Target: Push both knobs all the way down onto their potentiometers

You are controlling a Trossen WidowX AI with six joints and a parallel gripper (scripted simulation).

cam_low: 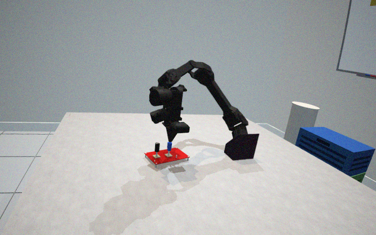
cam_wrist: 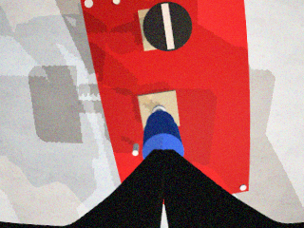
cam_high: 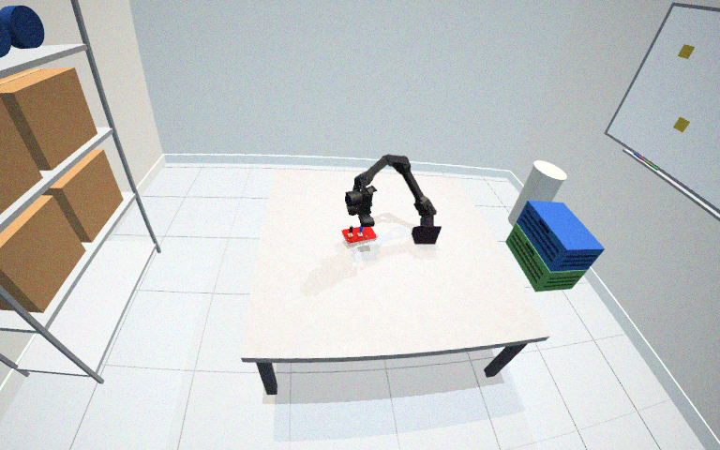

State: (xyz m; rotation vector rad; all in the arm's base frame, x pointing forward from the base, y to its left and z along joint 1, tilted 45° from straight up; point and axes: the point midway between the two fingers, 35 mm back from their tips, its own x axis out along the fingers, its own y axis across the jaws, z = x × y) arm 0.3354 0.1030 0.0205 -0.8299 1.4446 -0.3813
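My gripper tip is 20 mm above the blue knob. The rest, counted from my gripper tip: black knob (50 mm ahead, 20 mm below, 10 mm to the left).
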